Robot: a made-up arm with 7 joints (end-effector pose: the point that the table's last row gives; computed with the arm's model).
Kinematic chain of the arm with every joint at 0, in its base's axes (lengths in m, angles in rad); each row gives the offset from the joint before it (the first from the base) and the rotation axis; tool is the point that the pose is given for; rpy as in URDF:
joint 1: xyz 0 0 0.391 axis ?
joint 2: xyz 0 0 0 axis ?
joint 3: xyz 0 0 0.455 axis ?
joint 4: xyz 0.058 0 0 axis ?
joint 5: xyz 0.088 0 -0.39 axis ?
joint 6: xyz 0 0 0 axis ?
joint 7: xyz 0.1 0 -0.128 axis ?
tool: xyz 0 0 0 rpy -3.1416 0 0
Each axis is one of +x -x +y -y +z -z.
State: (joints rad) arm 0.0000 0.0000 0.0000 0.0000 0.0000 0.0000 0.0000
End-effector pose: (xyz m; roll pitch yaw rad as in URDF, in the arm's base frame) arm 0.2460 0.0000 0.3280 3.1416 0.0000 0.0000
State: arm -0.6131 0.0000 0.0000 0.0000 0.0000 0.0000 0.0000
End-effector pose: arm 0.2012 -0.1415 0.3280 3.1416 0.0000 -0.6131
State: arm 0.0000 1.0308 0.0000 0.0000 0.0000 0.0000 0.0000
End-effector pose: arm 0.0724 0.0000 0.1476 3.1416 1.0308 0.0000
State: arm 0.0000 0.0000 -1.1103 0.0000 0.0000 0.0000 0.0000
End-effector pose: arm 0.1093 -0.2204 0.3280 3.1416 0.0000 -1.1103
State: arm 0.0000 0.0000 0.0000 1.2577 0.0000 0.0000 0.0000
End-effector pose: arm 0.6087 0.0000 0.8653 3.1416 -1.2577 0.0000
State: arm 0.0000 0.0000 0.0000 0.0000 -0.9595 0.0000 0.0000
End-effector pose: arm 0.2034 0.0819 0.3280 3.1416 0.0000 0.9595
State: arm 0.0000 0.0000 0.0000 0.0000 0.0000 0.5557 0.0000
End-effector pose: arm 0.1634 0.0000 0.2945 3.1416 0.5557 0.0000
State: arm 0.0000 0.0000 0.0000 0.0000 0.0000 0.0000 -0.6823
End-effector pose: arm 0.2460 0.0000 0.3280 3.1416 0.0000 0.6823
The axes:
joint 1: +z
joint 2: +y
joint 3: +z
joint 4: -y
joint 5: -z
joint 6: +y
joint 7: -z

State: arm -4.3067 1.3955 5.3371 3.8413 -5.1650 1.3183 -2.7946
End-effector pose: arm -0.5914 0.6073 0.6422 2.8817 0.7479 -0.9742
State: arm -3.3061 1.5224 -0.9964 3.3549 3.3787 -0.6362 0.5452
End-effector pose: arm -0.8807 0.1505 0.3877 -2.4261 1.1808 0.3203
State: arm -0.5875 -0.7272 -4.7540 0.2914 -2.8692 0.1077 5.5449
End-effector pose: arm 0.1380 0.1673 0.3449 -2.2911 -0.0285 -1.5984
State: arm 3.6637 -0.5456 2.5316 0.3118 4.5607 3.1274 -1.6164
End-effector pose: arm 0.3164 -0.0699 0.5217 0.2747 -0.1748 -3.1003
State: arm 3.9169 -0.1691 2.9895 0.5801 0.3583 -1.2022 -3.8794
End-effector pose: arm 0.4214 0.2439 0.6110 -1.5212 0.9495 -1.2378
